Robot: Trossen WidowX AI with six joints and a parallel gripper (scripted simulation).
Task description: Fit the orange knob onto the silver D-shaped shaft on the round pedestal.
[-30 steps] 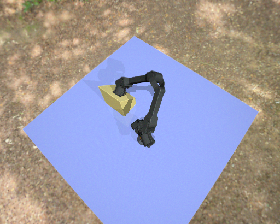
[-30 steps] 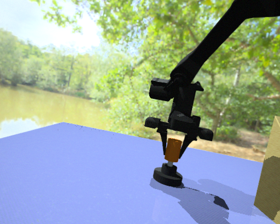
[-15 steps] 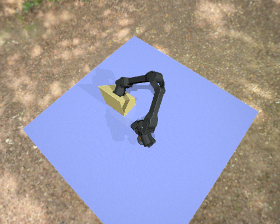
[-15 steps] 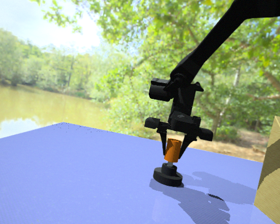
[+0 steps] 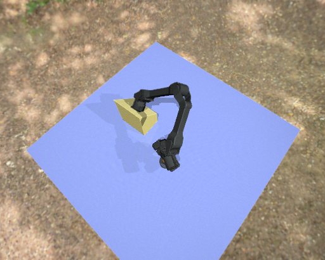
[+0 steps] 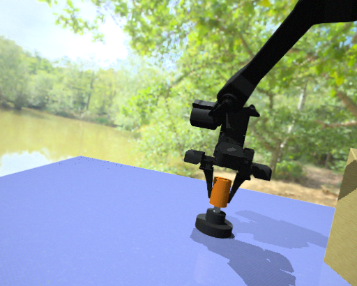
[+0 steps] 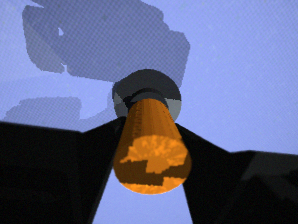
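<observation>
Right now my gripper tip is 4 cm above the round pedestal. From my gripper tip the other things lie so: orange knob (3 cm above).
</observation>
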